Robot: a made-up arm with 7 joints.
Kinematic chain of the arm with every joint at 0, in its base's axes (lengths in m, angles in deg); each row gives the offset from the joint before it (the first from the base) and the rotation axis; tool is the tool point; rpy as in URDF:
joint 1: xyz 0 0 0.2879 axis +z
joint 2: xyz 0 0 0 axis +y
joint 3: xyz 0 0 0.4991 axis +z
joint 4: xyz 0.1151 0 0 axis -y
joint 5: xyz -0.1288 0 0.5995 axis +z
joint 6: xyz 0 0 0 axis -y
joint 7: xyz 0.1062 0 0 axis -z
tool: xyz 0 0 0 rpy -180 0 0
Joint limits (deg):
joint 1: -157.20..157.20
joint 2: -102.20..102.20
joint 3: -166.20..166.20
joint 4: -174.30..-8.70
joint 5: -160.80..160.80
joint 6: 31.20..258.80
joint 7: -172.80..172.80
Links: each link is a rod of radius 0.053 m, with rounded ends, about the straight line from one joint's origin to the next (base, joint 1, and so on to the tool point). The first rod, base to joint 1, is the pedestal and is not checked.
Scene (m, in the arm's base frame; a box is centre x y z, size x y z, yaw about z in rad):
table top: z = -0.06
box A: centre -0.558 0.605 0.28 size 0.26 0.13 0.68 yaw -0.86
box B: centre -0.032 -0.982 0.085 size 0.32 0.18 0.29 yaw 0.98
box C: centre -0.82 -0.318 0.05 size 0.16 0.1 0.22 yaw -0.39
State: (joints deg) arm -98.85 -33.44 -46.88 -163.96 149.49 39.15 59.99
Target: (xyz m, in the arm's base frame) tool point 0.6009 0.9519 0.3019
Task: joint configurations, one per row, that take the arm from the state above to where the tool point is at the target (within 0.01 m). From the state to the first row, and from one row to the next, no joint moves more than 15 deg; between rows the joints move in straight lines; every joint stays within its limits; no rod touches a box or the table.
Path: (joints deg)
1: -112.18 -44.03 -50.85 -150.17 153.26 44.91 56.98
2: -125.50 -54.61 -54.81 -136.38 157.03 50.67 53.98
3: -138.83 -65.20 -58.78 -122.59 160.80 56.42 50.97
4: -143.42 -67.29 -72.43 -110.30 160.80 51.39 53.22
5: -148.01 -69.38 -86.07 -98.00 160.80 46.36 55.48
6: -152.61 -71.46 -99.72 -85.71 160.80 41.32 57.73
7: -157.20 -73.55 -113.37 -73.42 160.80 36.29 59.99

